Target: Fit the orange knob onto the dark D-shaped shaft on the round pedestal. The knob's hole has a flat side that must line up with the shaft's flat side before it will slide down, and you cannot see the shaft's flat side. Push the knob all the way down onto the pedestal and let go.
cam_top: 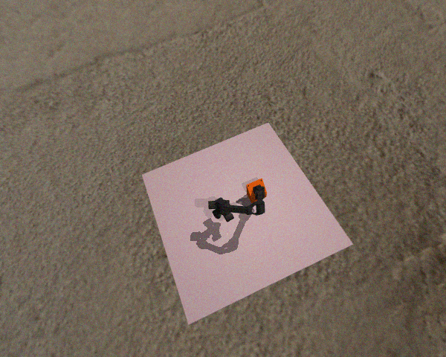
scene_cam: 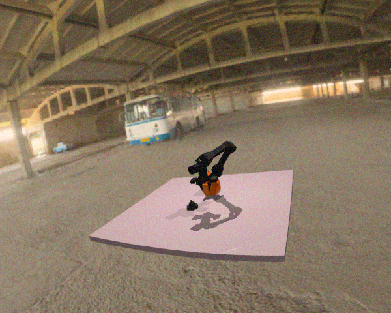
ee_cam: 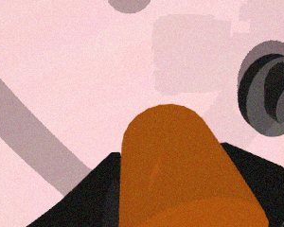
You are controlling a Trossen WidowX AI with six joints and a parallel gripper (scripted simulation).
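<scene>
Right now the round pedestal is 14 cm to the right of my gripper tip and 10 cm below it. From my gripper tip the other things lie so: orange knob: 2 cm above.
</scene>
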